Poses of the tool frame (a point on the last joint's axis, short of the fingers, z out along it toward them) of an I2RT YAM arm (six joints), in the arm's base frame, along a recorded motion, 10 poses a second.
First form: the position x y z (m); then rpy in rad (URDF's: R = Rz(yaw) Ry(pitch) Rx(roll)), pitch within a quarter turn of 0, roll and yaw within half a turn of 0.
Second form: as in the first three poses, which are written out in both.
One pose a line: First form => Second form
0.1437 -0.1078 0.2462 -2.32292 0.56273 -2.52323 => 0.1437 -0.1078 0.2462 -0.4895 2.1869 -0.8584
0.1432 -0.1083 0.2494 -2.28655 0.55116 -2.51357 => 0.1432 -0.1083 0.2494 -0.5155 2.1640 -0.8872
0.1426 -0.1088 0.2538 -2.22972 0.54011 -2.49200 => 0.1426 -0.1088 0.2538 -0.5422 2.1236 -0.9220
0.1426 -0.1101 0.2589 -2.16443 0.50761 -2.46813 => 0.1426 -0.1101 0.2589 -0.5804 2.0816 -0.9798
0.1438 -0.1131 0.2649 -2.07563 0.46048 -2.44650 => 0.1438 -0.1131 0.2649 -0.6349 2.0189 -1.0552
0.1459 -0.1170 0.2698 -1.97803 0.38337 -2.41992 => 0.1459 -0.1170 0.2698 -0.6892 1.9469 -1.1569
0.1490 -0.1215 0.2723 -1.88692 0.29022 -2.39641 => 0.1490 -0.1215 0.2723 -0.7323 1.8733 -1.2663
